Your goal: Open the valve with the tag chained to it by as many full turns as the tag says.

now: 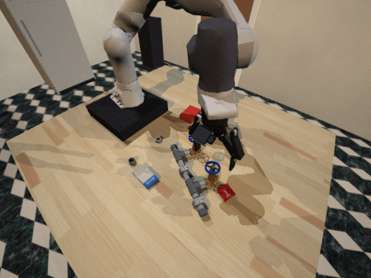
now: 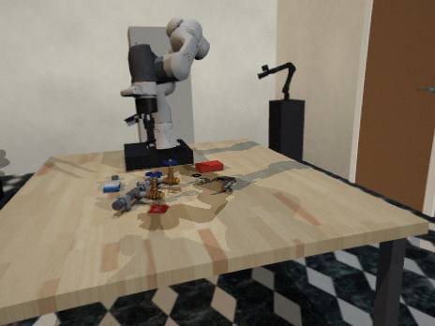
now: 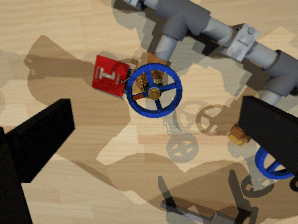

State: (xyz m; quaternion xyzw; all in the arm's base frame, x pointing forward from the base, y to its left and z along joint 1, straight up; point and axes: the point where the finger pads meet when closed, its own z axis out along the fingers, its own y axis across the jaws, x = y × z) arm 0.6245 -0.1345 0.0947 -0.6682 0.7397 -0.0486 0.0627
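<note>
The red tag lies 160 mm below my hand and 90 mm ahead of it. The rest, counted from my hand: red block 310 mm behind, 300 mm to the left, 150 mm below; grey tool 310 mm to the left, 160 mm below, 50 mm behind; blue card 220 mm behind, 160 mm to the right, 160 mm below.
</note>
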